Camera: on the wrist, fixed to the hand. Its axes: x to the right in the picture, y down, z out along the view.
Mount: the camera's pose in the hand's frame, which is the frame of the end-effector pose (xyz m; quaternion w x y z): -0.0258 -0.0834 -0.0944 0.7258 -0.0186 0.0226 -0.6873
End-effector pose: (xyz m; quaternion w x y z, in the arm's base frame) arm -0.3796 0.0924 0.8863 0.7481 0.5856 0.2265 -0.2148
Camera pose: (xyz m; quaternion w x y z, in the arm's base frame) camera -0.4575 0.1672 0.8166 0.4011 0.2603 0.5878 -0.6526
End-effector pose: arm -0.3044 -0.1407 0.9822 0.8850 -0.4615 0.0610 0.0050
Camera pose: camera -0.3343 -0.2645 0.9997 0.6358 -0.3935 -0.2530 -0.6139
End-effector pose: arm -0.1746 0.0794 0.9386 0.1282 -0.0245 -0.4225 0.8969
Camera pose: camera -0.1179 0.1948 0.9401 0.7186 0.2499 -0.3373 0.5544
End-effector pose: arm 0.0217 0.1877 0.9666 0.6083 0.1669 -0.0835 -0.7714
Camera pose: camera -0.0151 0.2402 0.8551 0.0837 -0.1847 -0.0822 0.9758
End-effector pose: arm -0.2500 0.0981 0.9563 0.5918 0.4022 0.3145 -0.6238
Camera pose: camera -0.3211 0.2011 0.9267 0.0012 0.0788 0.5297 -0.8445
